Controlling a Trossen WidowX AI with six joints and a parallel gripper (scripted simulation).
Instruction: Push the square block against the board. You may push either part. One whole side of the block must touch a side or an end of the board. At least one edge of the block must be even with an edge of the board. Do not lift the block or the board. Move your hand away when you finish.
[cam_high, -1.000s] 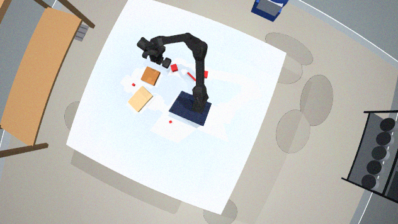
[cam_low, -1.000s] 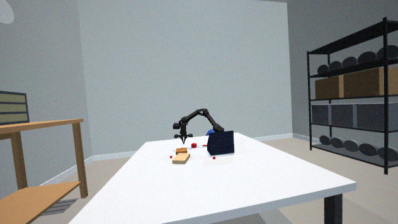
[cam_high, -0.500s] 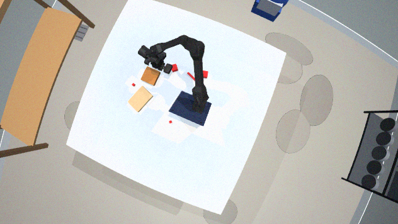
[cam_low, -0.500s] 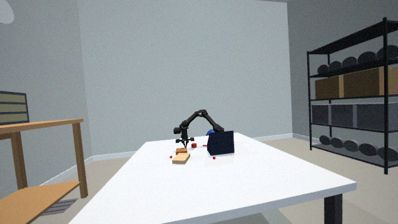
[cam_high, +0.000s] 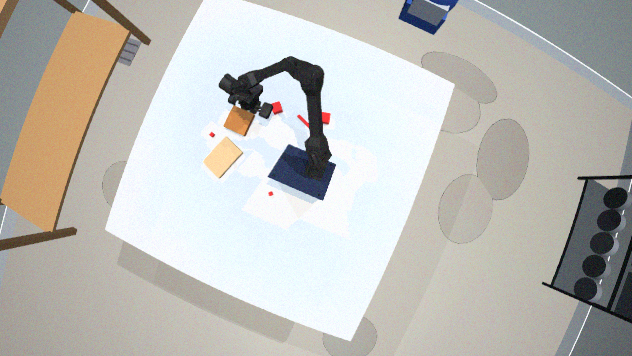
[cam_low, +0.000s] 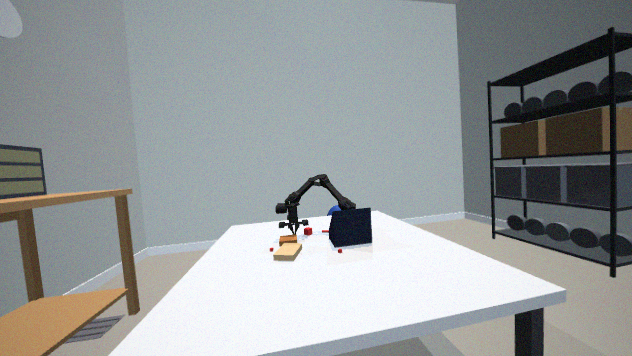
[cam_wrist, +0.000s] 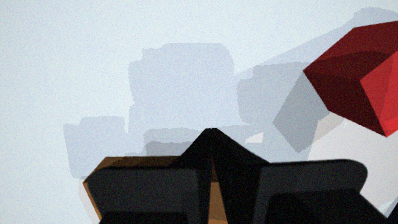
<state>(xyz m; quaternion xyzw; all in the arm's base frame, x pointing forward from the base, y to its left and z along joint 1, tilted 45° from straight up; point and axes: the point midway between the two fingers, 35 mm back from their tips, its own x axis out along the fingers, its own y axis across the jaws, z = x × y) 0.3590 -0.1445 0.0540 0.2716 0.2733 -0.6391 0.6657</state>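
The square block lies 40 mm ahead of my gripper tip, 70 mm to the left of it and 10 mm above it. Round my gripper tip: red stick (220 mm behind, 40 mm to the right); then board (30 mm ahead, 250 mm to the left, 10 mm above).
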